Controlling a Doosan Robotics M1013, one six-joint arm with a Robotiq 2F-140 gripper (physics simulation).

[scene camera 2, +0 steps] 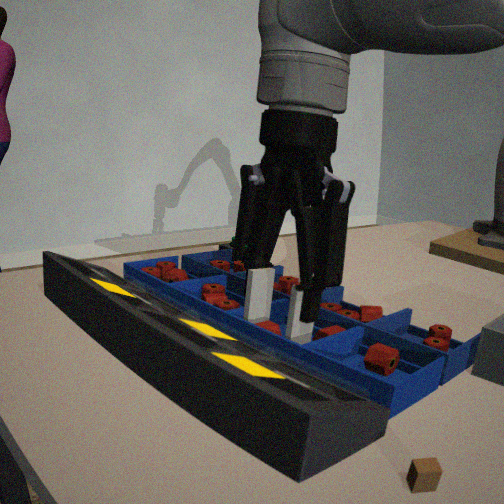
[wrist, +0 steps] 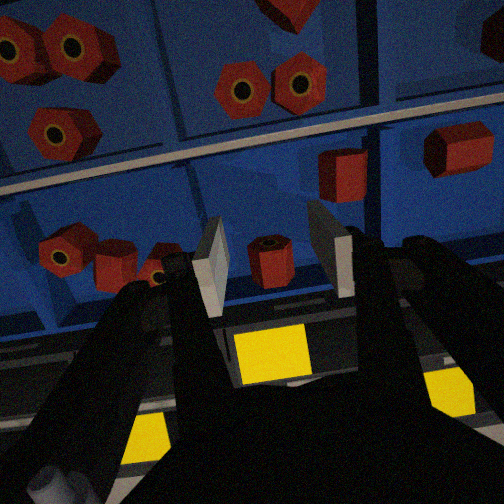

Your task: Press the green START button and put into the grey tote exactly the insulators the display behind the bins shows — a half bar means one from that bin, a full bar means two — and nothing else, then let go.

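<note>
My gripper [scene camera 2: 278, 327] is open and lowered into the blue bins [scene camera 2: 310, 325], in the row next to the display. In the wrist view the two grey pads of the gripper [wrist: 272, 250] stand on either side of an upright red hexagonal insulator [wrist: 270, 261], with a gap on each side. That insulator also shows in the scene view [scene camera 2: 270, 327]. The black display [scene camera 2: 200, 350] shows three yellow bars; the middle one [wrist: 272, 352] fills part of its window. A corner of the grey tote [scene camera 2: 490, 350] shows at the right edge. I cannot make out the green button.
Other red insulators lie in the neighbouring compartments, some upright, some on their sides [wrist: 457, 148]. A small brown cube [scene camera 2: 424, 474] sits on the table in front. A person [scene camera 2: 5, 85] stands at the far left. Another machine base [scene camera 2: 487, 240] is at the back right.
</note>
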